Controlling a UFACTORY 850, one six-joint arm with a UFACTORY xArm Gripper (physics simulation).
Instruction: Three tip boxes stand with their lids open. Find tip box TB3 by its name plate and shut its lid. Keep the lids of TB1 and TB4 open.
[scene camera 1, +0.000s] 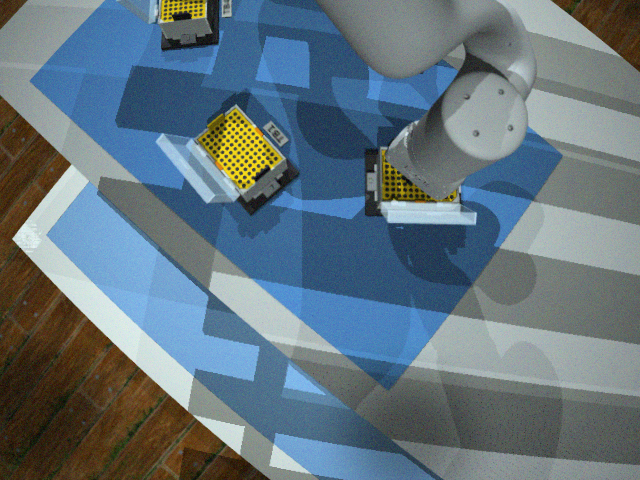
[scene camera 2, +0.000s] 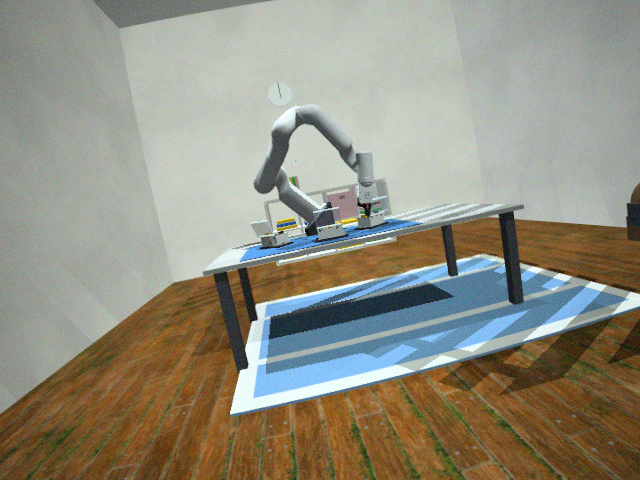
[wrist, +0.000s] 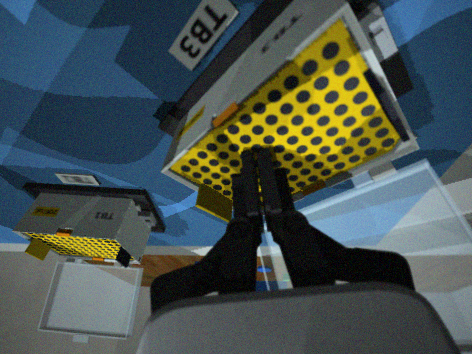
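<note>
Tip box TB3 (scene camera 1: 393, 186) (scene camera 2: 371, 221) (wrist: 320, 107) stands at the right in scene camera 1, its yellow rack exposed. Its name plate (wrist: 204, 34) reads TB3. Its clear lid (scene camera 1: 429, 213) (wrist: 390, 212) stands open along one long side. My gripper (scene camera 2: 366, 213) (wrist: 256, 164) is shut and empty, its tips over TB3's rack; whether they touch it is unclear. The arm hides it in scene camera 1. TB1 (scene camera 1: 240, 147) (scene camera 2: 330, 231) (wrist: 80, 215) stands with its lid (scene camera 1: 195, 166) (wrist: 90, 300) open. The third box (scene camera 1: 187, 29) (scene camera 2: 275, 239) has its lid (scene camera 1: 142, 7) (scene camera 2: 261, 226) open; its plate is cut off.
The boxes stand on a blue mat (scene camera 1: 341, 258) on the table (scene camera 1: 578, 248) (scene camera 2: 480, 208). The arm (scene camera 1: 480, 118) (scene camera 2: 364, 165) covers part of TB3 in scene camera 1. A shelf unit (scene camera 2: 266, 212) stands behind the table.
</note>
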